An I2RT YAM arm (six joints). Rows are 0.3 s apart.
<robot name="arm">
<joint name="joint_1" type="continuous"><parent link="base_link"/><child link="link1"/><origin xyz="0 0 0.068"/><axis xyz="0 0 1"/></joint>
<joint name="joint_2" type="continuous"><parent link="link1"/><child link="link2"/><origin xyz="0.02 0.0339 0.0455"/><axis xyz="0 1 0"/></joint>
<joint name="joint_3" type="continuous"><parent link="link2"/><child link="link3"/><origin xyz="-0.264 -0.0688 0"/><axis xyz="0 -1 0"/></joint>
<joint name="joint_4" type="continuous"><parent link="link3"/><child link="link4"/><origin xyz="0.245 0.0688 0.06"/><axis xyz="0 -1 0"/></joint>
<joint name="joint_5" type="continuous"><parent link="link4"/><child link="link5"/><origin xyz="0.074 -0.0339 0.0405"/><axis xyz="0 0 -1"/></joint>
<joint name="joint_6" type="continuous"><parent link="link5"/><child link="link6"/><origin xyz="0.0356 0 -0.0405"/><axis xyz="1 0 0"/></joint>
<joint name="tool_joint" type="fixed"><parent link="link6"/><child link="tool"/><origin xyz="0 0 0" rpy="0 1.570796 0"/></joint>
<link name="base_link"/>
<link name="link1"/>
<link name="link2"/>
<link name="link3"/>
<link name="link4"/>
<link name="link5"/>
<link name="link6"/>
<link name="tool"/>
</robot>
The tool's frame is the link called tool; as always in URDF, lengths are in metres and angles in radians. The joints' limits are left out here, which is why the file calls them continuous.
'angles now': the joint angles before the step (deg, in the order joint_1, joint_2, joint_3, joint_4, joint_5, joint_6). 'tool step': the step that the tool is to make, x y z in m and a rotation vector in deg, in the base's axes. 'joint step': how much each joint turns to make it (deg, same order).
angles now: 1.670, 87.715, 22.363, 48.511, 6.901, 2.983
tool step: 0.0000, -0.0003, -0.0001, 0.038, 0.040, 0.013
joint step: -0.076, 0.010, 0.000, -0.031, -0.097, 0.012
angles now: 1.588, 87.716, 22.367, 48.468, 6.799, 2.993
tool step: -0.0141, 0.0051, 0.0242, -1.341, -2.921, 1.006
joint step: 1.319, -9.027, -1.092, -4.903, 0.687, -1.330
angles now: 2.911, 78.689, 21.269, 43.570, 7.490, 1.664
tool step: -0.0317, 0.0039, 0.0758, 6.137, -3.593, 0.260
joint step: 1.374, -22.178, 6.409, -25.393, -0.166, 6.050
